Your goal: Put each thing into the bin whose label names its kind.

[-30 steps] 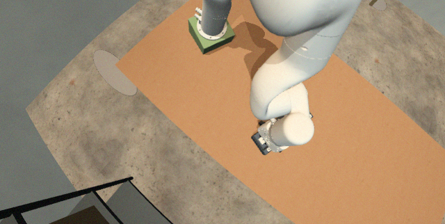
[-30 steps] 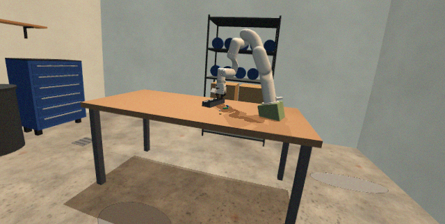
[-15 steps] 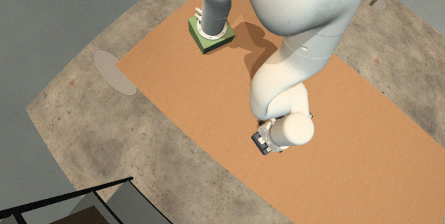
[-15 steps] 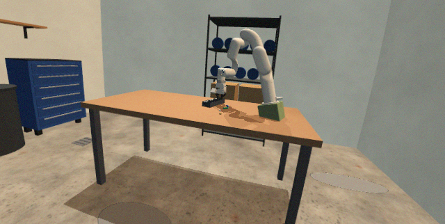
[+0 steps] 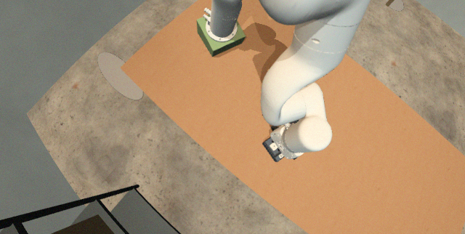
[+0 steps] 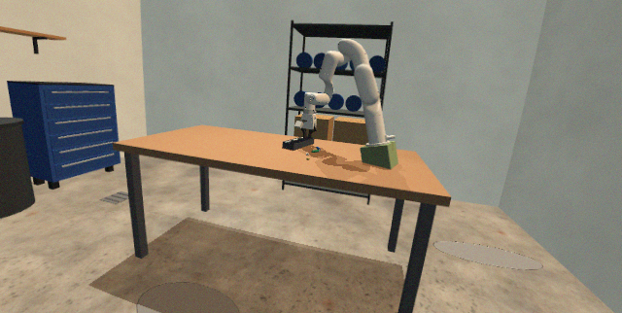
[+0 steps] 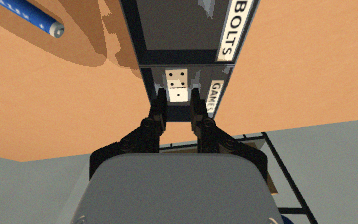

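My gripper is now 4 cm above the white domino. Round my hand: blue battery: 9 cm behind, 12 cm to the left, 5 cm below; then dark three-part bin: 4 cm ahead, 7 cm to the left, 3 cm below; then green battery: 8 cm behind, 20 cm to the left, 5 cm below.
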